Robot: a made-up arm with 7 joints.
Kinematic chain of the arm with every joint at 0, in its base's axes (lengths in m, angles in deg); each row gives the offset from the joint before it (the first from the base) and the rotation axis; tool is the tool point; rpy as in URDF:
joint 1: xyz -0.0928 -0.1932 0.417 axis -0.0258 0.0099 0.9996
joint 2: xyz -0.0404 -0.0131 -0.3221 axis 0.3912 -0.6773 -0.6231
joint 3: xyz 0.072 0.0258 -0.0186 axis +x
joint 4: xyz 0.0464 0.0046 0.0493 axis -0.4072 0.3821 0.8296
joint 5: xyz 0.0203 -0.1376 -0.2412 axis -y
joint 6: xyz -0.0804 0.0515 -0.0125 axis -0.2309 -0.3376 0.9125
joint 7: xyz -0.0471 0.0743 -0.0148 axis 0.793 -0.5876 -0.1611
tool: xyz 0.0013 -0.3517 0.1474 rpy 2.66 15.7 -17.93
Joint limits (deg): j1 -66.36..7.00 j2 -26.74..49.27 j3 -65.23..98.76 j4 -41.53..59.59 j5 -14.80..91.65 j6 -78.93..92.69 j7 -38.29..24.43
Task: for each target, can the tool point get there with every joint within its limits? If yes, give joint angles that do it. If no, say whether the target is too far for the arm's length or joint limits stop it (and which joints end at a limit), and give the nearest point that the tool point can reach.
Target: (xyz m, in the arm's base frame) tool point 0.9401 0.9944 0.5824
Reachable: no: too far | nearest point 0.3100 0.2616 0.2705 | short by 1.016 m
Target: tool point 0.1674 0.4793 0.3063
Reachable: no: joint limits stop it (at a limit: joint 1, joint 3, joint 4, joint 5, joint 7) | nearest point 0.1276 0.3701 0.2686 | short by 0.122 m
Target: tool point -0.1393 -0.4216 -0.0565
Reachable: yes | joints -53.78 1.16 59.34 48.87 41.93 74.94 -2.53
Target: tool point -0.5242 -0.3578 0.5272
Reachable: no: joint limits stop it (at a limit: joint 1, joint 3, joint 4, joint 7) | nearest point -0.4822 -0.3459 0.4587 | short by 0.081 m
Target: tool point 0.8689 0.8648 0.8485
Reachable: no: too far | nearest point 0.2867 0.2167 0.3867 | short by 0.986 m
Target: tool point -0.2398 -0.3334 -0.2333
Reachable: yes | joints -46.43 35.54 12.61 -5.27 68.25 31.32 8.39
